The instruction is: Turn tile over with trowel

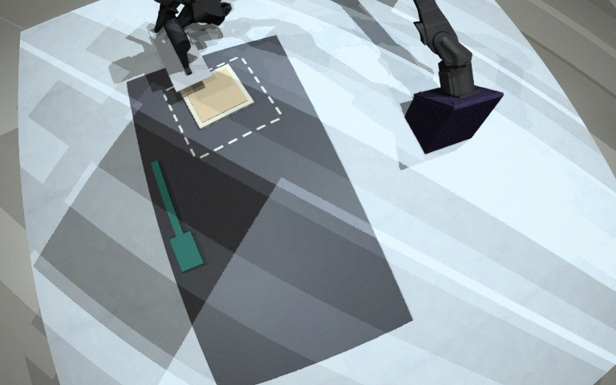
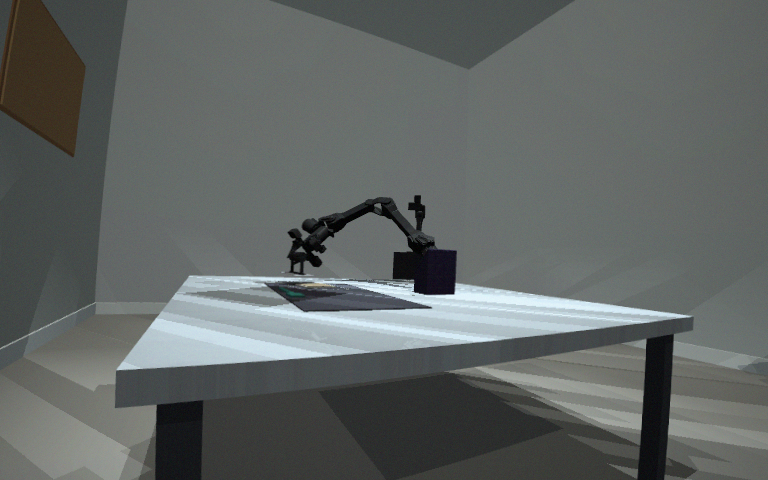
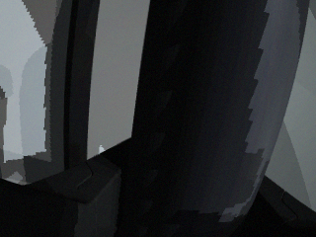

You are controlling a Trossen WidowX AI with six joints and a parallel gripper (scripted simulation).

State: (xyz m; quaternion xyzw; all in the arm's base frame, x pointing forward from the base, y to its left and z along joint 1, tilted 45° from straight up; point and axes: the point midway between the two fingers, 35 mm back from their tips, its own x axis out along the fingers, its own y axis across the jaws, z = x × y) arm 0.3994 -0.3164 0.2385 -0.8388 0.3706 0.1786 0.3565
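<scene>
Now: gripper tip 110 mm short of the green trowel, 350 mm to the right of it and 80 mm above it. From my gripper tip the other things lie so: tile 60 mm behind, 140 mm to the left, 80 mm below; dark mat 30 mm behind, 340 mm to the left, 110 mm below.
</scene>
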